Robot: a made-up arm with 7 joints.
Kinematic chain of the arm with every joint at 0, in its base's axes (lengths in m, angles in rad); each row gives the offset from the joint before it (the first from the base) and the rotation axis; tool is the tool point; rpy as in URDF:
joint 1: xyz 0 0 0.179 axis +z
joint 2: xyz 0 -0.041 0.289 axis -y
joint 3: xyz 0 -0.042 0.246 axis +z
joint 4: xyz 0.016 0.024 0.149 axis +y
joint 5: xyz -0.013 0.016 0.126 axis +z
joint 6: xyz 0 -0.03 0.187 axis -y
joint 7: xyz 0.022 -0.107 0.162 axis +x
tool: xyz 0 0 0 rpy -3.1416 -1.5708 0
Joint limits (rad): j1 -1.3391..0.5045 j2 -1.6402..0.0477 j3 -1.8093..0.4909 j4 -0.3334..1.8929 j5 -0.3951..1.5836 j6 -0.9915..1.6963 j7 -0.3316..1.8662
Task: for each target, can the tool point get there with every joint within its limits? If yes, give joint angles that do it. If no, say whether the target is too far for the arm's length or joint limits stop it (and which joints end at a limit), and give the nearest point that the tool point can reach.
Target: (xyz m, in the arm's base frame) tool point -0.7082 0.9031 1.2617
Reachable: no: too far | nearest point -0.2602 0.2590 1.1636 | short by 0.791 m
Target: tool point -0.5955 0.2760 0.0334
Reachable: no: joint limits stop it (at a limit: joint 1, joint 2, joint 4) | nearest point -0.3314 -0.1742 0.1628 | short by 0.538 m
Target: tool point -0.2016 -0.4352 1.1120
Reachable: yes | joints -0.3842 -0.1098 -1.6145 1.3410 -0.1604 0.9178 0.5388
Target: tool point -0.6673 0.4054 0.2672
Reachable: no: joint limits stop it (at a limit: joint 1, joint 2, joint 3, joint 4) | nearest point -0.4794 0.0888 0.6254 | short by 0.514 m
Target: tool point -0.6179 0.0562 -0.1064
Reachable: no: joint limits stop it (at a limit: joint 1, joint 2, joint 4, joint 5) | nearest point -0.3313 -0.1851 0.1327 | short by 0.444 m
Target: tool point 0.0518 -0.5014 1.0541
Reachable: yes | joints -0.4797 -0.1701 -0.7394 0.7960 1.2493 1.1168 0.0995
